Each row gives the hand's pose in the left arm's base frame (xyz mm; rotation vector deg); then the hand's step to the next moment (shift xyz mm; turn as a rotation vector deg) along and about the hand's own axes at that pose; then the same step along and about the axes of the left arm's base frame.
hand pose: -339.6 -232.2 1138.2 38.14 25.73 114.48
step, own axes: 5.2 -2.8 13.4 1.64 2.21 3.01
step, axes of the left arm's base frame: 8.1 6.5 10.4 -0.29 0.49 4.04
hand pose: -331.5 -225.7 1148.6 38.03 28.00 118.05
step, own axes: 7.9 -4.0 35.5 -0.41 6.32 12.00
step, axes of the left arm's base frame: 20.9 12.0 27.5 3.63 -2.60 12.81
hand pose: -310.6 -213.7 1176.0 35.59 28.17 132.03
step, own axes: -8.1 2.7 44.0 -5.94 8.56 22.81
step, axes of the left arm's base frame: 28.3 0.0 34.8 12.04 -6.18 21.11
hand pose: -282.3 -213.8 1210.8 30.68 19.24 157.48
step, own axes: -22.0 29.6 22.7 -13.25 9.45 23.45
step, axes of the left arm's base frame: 20.6 -31.2 21.8 18.49 -9.47 19.58
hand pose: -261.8 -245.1 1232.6 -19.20 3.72 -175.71
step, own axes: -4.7 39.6 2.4 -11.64 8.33 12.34
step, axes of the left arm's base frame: 7.1 -39.3 -0.6 14.45 -8.05 9.14
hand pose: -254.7 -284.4 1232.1 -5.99 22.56 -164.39
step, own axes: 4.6 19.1 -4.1 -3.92 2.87 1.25
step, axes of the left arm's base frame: -0.5 -17.9 -9.0 4.58 -2.03 0.27
